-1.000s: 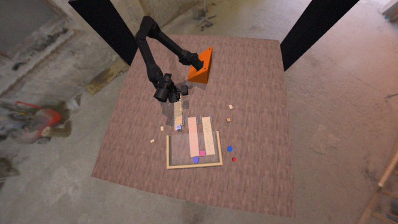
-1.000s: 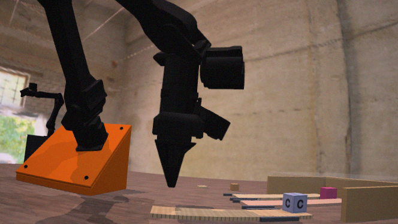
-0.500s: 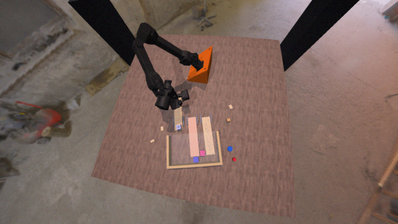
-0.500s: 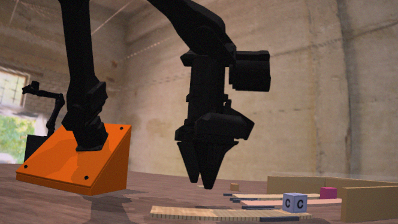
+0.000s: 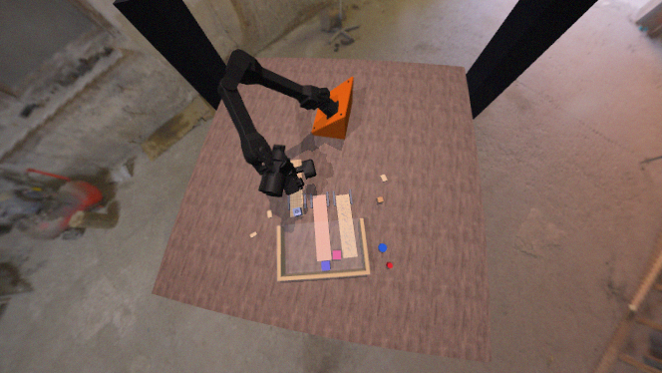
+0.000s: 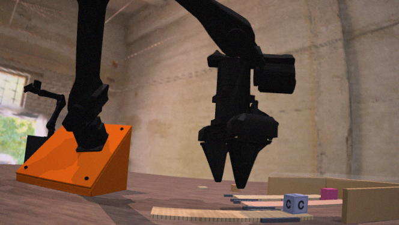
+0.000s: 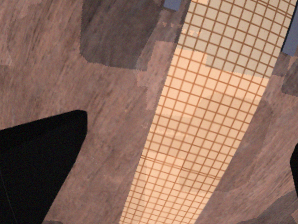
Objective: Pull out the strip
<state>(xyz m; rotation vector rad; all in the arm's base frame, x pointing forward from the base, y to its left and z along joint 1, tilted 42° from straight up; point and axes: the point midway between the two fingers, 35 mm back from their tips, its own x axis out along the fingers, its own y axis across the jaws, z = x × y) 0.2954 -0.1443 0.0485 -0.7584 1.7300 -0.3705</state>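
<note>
Right now my gripper tip is 50 mm above the tan strip, 10 mm to the left of it and 10 mm short of it. From my gripper tip the other things lie so: red ball 370 mm to the left, 300 mm ahead, 40 mm below; labelled cube 120 mm ahead, 30 mm below, 10 mm to the left; blue disc 350 mm to the left, 240 mm ahead, 40 mm below.
</note>
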